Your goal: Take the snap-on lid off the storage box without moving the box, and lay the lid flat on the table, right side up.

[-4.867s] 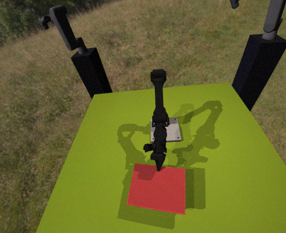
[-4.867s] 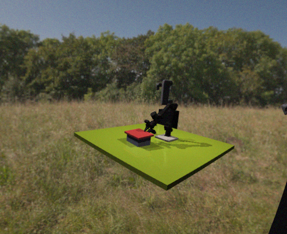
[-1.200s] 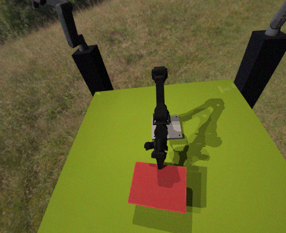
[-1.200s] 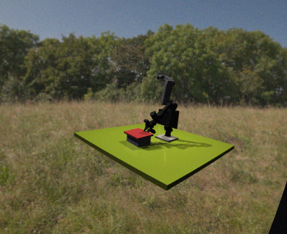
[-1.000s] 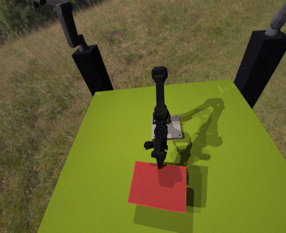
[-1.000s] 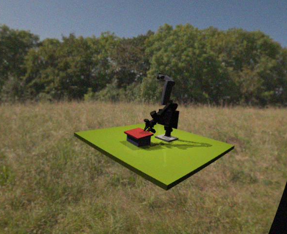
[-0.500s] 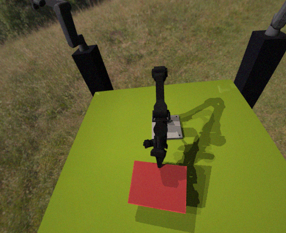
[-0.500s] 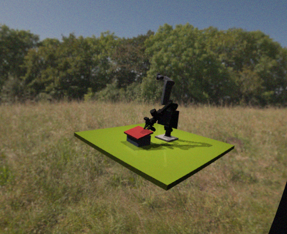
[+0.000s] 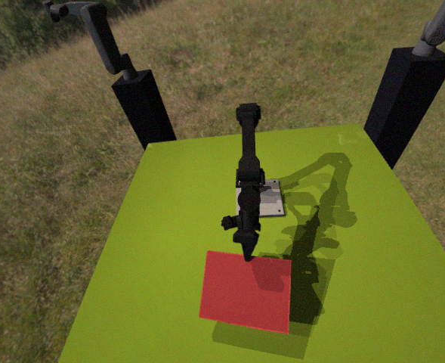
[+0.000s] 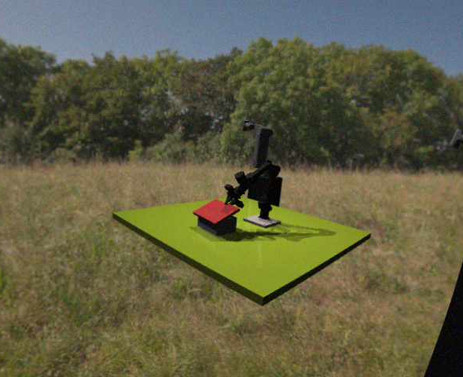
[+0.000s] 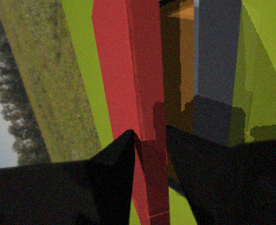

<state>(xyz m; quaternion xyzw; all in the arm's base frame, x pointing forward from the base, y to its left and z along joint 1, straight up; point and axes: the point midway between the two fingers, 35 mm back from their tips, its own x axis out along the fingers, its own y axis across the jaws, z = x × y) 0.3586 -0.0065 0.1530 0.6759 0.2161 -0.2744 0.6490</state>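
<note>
Now: the red lid 80 mm ahead of my gripper tip, 10 mm to the right of it and 30 mm below it. From my gripper tip the other things lie so: blue-grey storage box (60 mm ahead, 100 mm below).
</note>
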